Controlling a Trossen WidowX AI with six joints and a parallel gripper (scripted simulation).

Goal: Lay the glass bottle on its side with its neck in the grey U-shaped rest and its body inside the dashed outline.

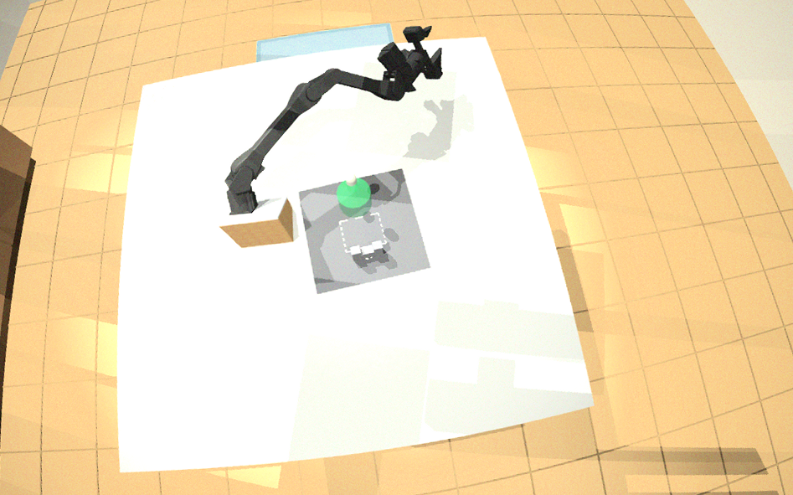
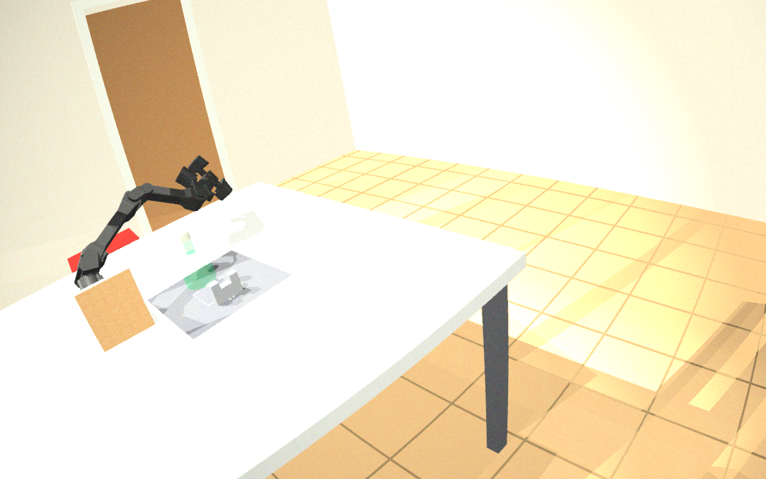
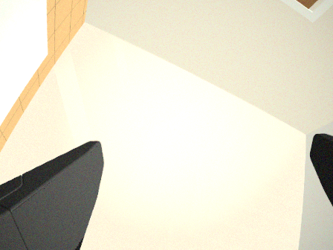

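Now: the green glass bottle 48 cm to the right of my gripper tip, 28 cm behind it and 7 cm below it. From my gripper tip the other things lie so: dark grey mat: 56 cm to the right, 27 cm behind, 16 cm below.
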